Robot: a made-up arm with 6 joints. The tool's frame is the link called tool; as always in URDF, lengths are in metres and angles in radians. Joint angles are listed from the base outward.
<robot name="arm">
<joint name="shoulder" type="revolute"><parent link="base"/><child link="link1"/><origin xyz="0.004 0.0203 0.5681"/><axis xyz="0 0 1"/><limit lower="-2.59" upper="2.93"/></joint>
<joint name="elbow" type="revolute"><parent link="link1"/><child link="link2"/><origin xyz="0.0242 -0.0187 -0.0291"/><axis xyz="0 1 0"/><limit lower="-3.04" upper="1"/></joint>
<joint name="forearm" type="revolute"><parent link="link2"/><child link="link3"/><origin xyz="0.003 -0.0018 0.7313"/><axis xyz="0 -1 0"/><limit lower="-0.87" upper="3.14"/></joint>
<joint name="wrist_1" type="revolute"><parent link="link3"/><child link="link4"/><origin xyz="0.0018 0.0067 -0.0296"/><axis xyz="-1 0 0"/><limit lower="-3.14" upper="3.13"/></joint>
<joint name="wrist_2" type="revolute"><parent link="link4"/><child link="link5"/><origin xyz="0.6 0.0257 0.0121"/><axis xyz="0 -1 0"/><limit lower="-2.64" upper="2.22"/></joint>
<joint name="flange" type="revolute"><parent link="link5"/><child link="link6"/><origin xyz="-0.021 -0.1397 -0.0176"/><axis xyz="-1 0 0"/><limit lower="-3.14" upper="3.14"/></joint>
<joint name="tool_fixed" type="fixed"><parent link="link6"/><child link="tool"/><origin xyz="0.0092 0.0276 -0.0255"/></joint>
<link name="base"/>
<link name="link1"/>
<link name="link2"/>
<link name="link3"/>
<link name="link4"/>
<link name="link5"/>
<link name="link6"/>
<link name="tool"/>
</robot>
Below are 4 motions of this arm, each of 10 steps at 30 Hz.
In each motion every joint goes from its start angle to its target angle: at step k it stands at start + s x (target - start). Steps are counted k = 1, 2, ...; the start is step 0. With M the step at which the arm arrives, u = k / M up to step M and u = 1 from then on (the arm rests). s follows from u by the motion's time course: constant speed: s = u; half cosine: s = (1 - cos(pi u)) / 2; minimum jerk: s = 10 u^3 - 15 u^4 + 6 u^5.
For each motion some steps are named. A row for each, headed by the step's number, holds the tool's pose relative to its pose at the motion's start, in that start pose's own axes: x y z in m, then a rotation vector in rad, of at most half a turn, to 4 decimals.
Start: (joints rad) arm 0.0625 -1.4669 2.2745 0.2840 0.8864 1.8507
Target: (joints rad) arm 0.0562 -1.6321 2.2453 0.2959 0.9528 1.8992
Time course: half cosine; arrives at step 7
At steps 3, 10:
3: 0.0721 -0.0153 -0.0221 -0.0310 0.0274 -0.0723
10: 0.1825 -0.0475 -0.0605 -0.0804 0.0731 -0.1848

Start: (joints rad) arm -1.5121 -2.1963 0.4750 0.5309 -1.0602 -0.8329
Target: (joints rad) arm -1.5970 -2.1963 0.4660 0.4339 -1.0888 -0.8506
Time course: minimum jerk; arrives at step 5
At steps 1, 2, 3, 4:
1: -0.0018 0.0042 -0.0025 -0.0009 0.0036 0.0034
2: -0.0097 0.0227 -0.0140 -0.0049 0.0199 0.0183
3: -0.0210 0.0483 -0.0308 -0.0111 0.0434 0.0386
4: -0.0290 0.0661 -0.0433 -0.0160 0.0605 0.0524

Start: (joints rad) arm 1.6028 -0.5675 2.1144 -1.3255 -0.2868 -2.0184
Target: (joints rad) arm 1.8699 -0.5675 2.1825 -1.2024 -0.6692 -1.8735
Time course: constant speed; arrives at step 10
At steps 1, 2, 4, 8, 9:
1: -0.0072 0.0214 -0.0085 -0.0152 -0.0053 -0.0122
2: -0.0151 0.0427 -0.0167 -0.0305 -0.0107 -0.0243
4: -0.0326 0.0853 -0.0320 -0.0610 -0.0220 -0.0480
8: -0.0750 0.1690 -0.0583 -0.1217 -0.0468 -0.0939
9: -0.0871 0.1895 -0.0639 -0.1366 -0.0535 -0.1051

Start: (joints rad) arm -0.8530 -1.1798 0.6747 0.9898 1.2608 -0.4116
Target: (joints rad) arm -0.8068 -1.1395 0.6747 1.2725 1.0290 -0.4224
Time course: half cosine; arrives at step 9
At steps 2, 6, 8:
2: -0.0040 0.0002 -0.0039 -0.0046 0.0393 0.0128
6: -0.0252 0.0031 -0.0251 -0.0401 0.2489 0.0801
8: -0.0322 0.0047 -0.0324 -0.0568 0.3202 0.1028

